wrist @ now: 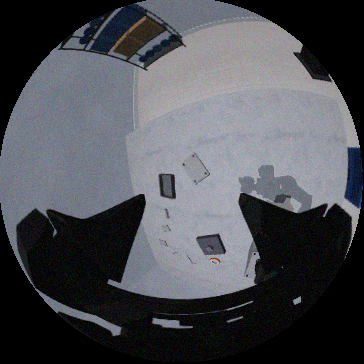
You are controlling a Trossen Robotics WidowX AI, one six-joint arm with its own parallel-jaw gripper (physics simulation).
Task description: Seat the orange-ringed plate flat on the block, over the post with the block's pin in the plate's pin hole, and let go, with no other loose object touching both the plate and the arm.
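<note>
The orange-ringed plate is small and pale with an orange rim. It lies on the table top just beyond the lower edge of the block in the wrist view, apart from the post. The block is a dark grey square with a short round post near its lower side. The pin and the pin hole are too small to make out. My gripper is open and empty, its two black fingers wide apart, high above the table; the block and plate show lower down, between the fingers.
A dark shallow tray and a light grey plate with dark corner dots lie farther up the table. Several small thin pieces lie left of the block. A metal base plate shows beside the right finger. A shelf rack stands at the top left.
</note>
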